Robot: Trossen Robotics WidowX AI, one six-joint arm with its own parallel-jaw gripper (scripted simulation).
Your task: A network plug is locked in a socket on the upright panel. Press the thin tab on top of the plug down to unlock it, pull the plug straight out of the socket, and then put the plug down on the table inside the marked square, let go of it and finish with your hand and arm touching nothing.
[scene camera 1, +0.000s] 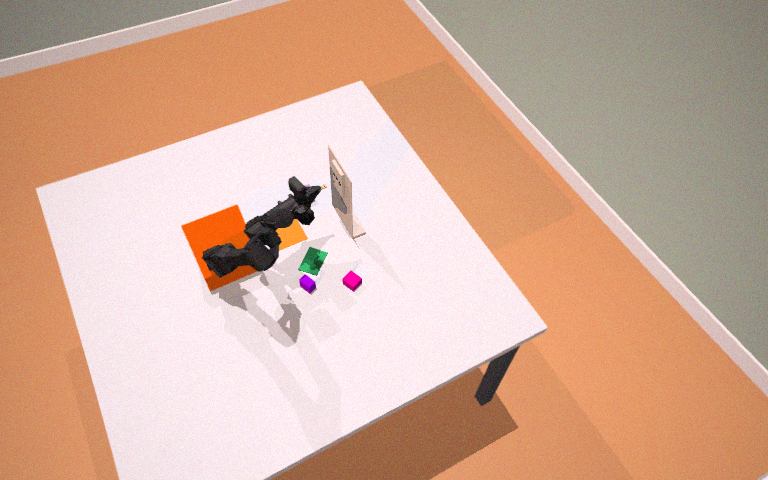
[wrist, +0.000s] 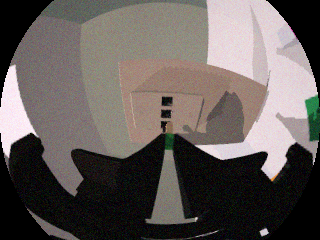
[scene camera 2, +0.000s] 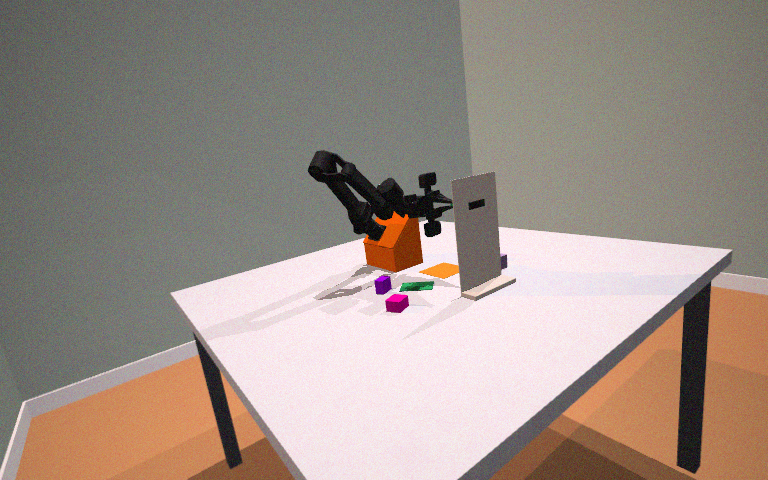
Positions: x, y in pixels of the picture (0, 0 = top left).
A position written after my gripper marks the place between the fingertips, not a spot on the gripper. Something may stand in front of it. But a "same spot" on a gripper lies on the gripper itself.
my gripper: scene camera 1; wrist 168, 137; scene camera 2
same spot on my gripper: point(scene camera 1: 312, 191) = point(scene camera 2: 440, 198)
same spot on beige panel: point(wrist: 207, 105) = point(scene camera 2: 474, 231)
